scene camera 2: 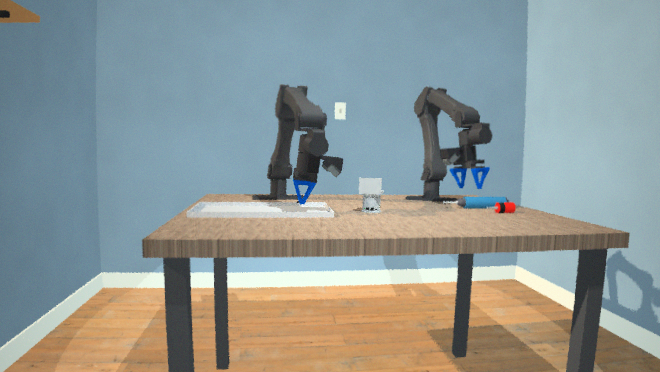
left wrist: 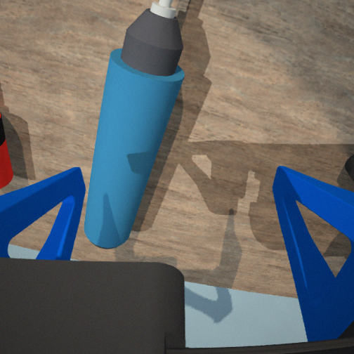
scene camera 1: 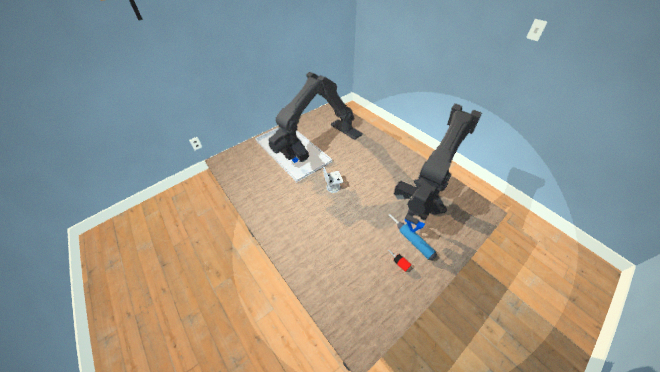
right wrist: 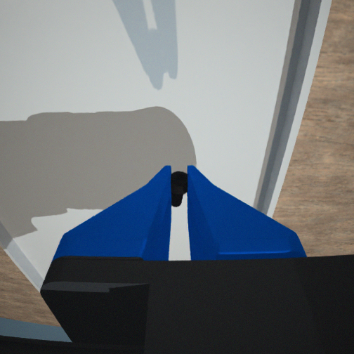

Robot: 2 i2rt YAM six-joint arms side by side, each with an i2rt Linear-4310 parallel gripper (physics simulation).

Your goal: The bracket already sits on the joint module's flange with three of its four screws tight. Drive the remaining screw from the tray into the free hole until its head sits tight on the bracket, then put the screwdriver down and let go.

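Seen in the pictures: left gripper, between the fingertips: [scene camera 2: 470, 188] [scene camera 1: 417, 222]; right gripper, between the fingertips: [scene camera 2: 301, 203] [scene camera 1: 295, 162]; left arm's base, origin of its link: [scene camera 2: 431, 200]; right arm's base, origin of its link: [scene camera 2: 278, 198] [scene camera 1: 346, 129].
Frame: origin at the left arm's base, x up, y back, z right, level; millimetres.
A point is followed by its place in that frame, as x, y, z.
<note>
My right gripper [right wrist: 178, 176] [scene camera 2: 302, 202] @[32, -564, 323] is shut on a small black screw [right wrist: 178, 187], held between the fingertips above the white tray [right wrist: 301, 55] [scene camera 2: 260, 214] @[9, -671, 405] [scene camera 1: 280, 160] @[4, -638, 383]. My left gripper [left wrist: 178, 177] [scene camera 2: 470, 187] @[67, -151, -154] is open above the table; a blue-handled driver [left wrist: 135, 135] [scene camera 1: 418, 241] @[39, -166, -217] [scene camera 2: 484, 202] @[23, -184, -206] lies below it, nearer its left-hand finger in the left wrist view. The white joint module with its bracket [scene camera 1: 334, 180] @[66, -410, 130] [scene camera 2: 370, 186] @[84, -446, 142] stands upright beside the tray. Its screws and free hole are too small to make out.
A short red-and-black screwdriver [scene camera 1: 403, 263] @[32, -252, -282] [scene camera 2: 506, 207] @[20, -267, -275] [left wrist: 4, 162] lies beside the blue-handled driver. The wooden table [scene camera 1: 320, 280] @[0, -550, -264] [scene camera 2: 385, 245] @[-16, -801, 14] carries both arms along its far side in scene camera 2. The tray has low raised walls.
</note>
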